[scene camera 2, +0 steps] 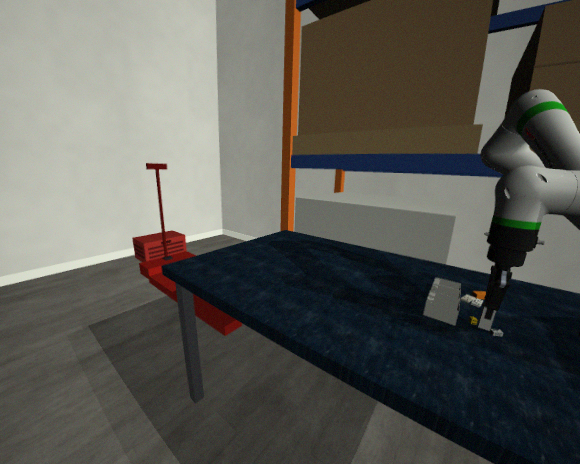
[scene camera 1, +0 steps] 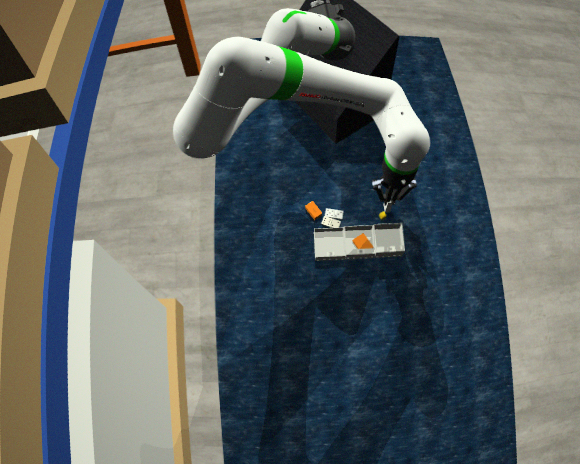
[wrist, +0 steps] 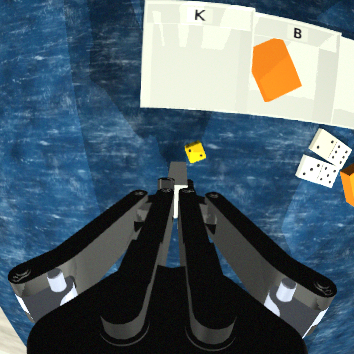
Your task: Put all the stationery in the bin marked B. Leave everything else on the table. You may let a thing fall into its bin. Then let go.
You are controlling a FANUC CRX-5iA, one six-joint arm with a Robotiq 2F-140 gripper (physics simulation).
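Places are measured from the arm's base along level axes (x ahead, y left, z up), in metres.
Pixels of known places: gripper, fingertip midpoint: (scene camera 2: 483,327) (scene camera 1: 386,208) (wrist: 177,173); arm's base, link origin: (scene camera 1: 334,37).
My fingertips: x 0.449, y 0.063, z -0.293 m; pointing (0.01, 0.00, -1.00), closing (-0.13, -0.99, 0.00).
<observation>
Ahead of a thing's pixels: the offset from my fingertips to its middle. "*": to the spot under its first point.
My gripper (scene camera 1: 387,206) (scene camera 2: 486,322) (wrist: 177,173) points down low over the table, its fingertips together with nothing seen held between them. A small white piece, sharpener-like {0.027 m back, 0.011 m left, 0.002 m up} (scene camera 2: 496,332), lies on the table right beside the fingertips in scene camera 2's view; the fingers hide it in the other views. Whether they touch it I cannot tell. An orange block {0.098 m ahead, 0.099 m right, 0.008 m up} (scene camera 1: 361,241) (wrist: 275,70) lies tilted in bin B {* 0.075 m ahead, 0.147 m right, 0.021 m up} (wrist: 325,92), the middle of three joined bins. A second orange block {0.031 m back, 0.215 m right, 0.005 m up} (scene camera 1: 313,210) (scene camera 2: 479,295) (wrist: 348,185) lies on the table beside the dominoes.
A yellow die {0.023 m ahead, 0.019 m right, 0.004 m up} (scene camera 1: 382,215) (scene camera 2: 473,320) (wrist: 195,152) lies between the fingertips and bin K (scene camera 1: 389,240) (wrist: 195,65). Two white dominoes {0.011 m back, 0.159 m right, 0.001 m down} (scene camera 1: 334,213) {0.015 m ahead, 0.173 m right, 0.001 m down} (wrist: 330,146) lie near the third bin {* 0.082 m ahead, 0.192 m right, 0.003 m up} (scene camera 1: 329,245) (wrist: 347,85). The bins' upright walls (scene camera 2: 444,305) stand close by.
</observation>
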